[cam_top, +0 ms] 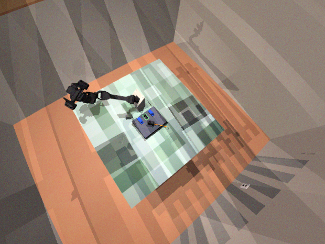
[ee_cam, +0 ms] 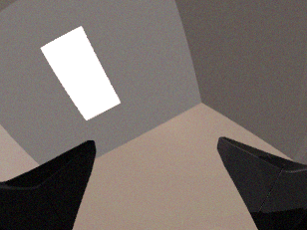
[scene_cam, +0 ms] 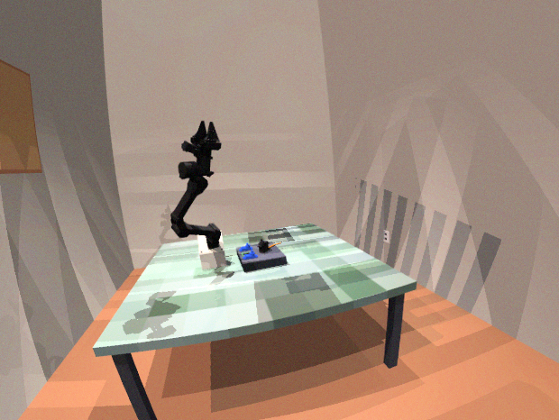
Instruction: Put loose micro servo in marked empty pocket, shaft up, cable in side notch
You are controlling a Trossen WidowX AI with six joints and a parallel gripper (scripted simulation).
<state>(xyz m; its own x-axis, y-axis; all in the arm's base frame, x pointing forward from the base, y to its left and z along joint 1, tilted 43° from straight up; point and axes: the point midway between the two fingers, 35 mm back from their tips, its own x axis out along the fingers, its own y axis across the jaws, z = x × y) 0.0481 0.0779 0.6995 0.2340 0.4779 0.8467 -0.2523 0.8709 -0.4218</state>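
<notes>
Right now my gripper tip is 29 cm short of the dark deck, 37 cm to the right of it and 71 cm above it.
</notes>
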